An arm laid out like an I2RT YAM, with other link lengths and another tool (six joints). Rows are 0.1 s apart.
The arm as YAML. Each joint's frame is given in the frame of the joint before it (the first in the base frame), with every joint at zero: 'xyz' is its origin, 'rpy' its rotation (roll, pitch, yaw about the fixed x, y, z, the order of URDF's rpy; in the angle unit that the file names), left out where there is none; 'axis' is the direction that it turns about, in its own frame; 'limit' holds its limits. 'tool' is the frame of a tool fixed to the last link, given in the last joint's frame.
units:
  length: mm
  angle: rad
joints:
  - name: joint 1
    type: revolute
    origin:
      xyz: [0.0, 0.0, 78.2]
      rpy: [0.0, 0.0, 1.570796]
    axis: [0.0, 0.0, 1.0]
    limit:
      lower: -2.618
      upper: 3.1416
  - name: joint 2
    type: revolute
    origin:
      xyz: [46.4, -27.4, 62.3]
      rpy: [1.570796, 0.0, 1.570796]
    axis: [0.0, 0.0, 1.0]
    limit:
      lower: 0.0
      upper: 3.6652
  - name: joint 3
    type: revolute
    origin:
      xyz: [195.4, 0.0, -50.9]
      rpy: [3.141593, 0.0, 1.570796]
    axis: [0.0, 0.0, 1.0]
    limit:
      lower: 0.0
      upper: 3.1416
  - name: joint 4
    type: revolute
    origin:
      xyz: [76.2, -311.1, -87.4]
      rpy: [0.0, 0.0, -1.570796]
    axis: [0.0, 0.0, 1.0]
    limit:
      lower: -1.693
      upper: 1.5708
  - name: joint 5
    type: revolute
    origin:
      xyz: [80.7, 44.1, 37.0]
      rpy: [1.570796, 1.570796, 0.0]
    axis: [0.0, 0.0, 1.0]
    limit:
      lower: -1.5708
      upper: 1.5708
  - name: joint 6
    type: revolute
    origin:
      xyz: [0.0, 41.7, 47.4]
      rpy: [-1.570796, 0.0, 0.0]
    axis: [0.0, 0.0, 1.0]
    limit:
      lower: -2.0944
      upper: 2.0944
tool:
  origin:
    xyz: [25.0, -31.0, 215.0]
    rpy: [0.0, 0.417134, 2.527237]
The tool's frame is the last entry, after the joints.
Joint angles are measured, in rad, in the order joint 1, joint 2, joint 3, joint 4, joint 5, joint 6. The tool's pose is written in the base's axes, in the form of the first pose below.
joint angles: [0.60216, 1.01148, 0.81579, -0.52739, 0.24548, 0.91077]
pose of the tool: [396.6 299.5 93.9], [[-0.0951 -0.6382 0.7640], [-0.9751 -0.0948 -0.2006], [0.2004 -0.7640 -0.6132]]
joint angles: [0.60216, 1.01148, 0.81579, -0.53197, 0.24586, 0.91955]
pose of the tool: [396.0 298.9 93.0], [[-0.0998 -0.6429 0.7594], [-0.9752 -0.0882 -0.2028], [0.1974 -0.7609 -0.6182]]
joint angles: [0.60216, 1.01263, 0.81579, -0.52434, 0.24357, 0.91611]
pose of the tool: [397.0 300.3 94.3], [[-0.0970 -0.6386 0.7634], [-0.9761 -0.0889 -0.1984], [0.1945 -0.7644 -0.6147]]
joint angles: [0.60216, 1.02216, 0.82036, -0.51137, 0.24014, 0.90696]
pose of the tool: [399.2 302.9 95.4], [[-0.0902 -0.6322 0.7696], [-0.9768 -0.0945 -0.1921], [0.1942 -0.7690 -0.6090]]
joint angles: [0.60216, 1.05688, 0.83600, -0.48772, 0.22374, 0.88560]
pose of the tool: [402.3 310.2 93.0], [[-0.0653 -0.6275 0.7759], [-0.9780 -0.1143 -0.1747], [0.1983 -0.7702 -0.6062]]
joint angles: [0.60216, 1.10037, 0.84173, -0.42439, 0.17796, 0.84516]
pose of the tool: [406.0 327.1 89.9], [[-0.0089 -0.6080 0.7939], [-0.9820 -0.1447 -0.1217], [0.1889 -0.7807 -0.5957]]
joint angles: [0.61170, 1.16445, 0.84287, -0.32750, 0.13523, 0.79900]
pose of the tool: [410.0 349.4 82.6], [[0.0561 -0.5748 0.8164], [-0.9817 -0.1810 -0.0599], [0.1822 -0.7981 -0.5744]]
